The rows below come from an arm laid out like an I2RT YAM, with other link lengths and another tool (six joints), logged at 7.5 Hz.
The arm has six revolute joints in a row. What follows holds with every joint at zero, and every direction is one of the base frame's.
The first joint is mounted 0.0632 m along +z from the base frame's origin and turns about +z.
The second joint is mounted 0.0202 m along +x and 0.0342 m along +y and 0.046 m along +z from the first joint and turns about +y.
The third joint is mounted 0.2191 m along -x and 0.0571 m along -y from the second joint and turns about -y.
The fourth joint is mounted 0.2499 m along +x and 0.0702 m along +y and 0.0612 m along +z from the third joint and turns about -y.
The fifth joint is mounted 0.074 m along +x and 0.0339 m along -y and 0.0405 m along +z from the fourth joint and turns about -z.
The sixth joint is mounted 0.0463 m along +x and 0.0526 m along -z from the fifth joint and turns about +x.
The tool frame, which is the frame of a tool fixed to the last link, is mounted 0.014 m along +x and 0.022 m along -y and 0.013 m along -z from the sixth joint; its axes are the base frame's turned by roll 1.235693, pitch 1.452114 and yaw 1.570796 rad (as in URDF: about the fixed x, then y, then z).
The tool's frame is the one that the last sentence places.
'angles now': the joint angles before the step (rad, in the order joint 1, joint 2, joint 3, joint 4, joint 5, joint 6). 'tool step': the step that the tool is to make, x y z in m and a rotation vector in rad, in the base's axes. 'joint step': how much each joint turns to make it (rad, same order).
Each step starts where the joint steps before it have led.
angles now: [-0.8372, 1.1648, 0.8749, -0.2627, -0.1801, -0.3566]
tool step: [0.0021, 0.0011, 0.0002, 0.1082, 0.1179, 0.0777]
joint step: [-0.0036, 0.0739, 0.1167, -0.2150, -0.0560, -0.0621]
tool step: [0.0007, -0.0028, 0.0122, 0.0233, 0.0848, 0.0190]
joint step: [0.0001, 0.0537, 0.1130, -0.1441, 0.0194, -0.0487]
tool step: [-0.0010, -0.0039, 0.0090, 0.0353, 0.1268, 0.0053]
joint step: [-0.0002, 0.0773, 0.1285, -0.1718, 0.0507, -0.0508]
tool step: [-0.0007, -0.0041, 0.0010, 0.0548, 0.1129, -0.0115]
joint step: [-0.0012, 0.0814, 0.1010, -0.1382, 0.0455, -0.0177]
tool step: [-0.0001, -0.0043, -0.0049, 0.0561, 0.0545, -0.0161]
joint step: [-0.0081, 0.0594, 0.0515, -0.0696, 0.0069, 0.0055]
